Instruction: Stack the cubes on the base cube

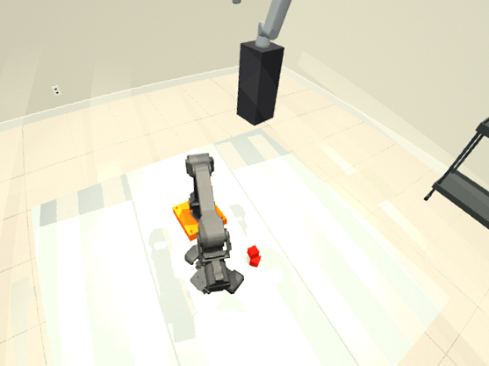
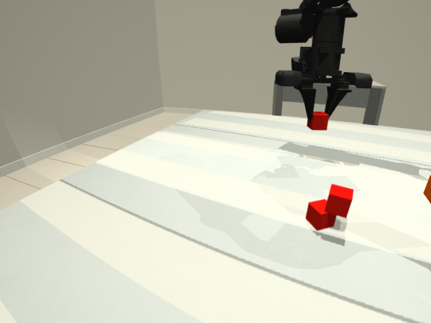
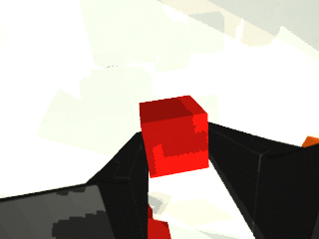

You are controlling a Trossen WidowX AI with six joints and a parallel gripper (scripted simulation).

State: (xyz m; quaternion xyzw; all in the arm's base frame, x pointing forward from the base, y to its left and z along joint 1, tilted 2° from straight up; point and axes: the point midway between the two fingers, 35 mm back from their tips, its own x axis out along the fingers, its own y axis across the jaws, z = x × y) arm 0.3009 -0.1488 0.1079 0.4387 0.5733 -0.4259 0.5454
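My gripper tip is 190 mm to the right of the cube and 110 mm above it.
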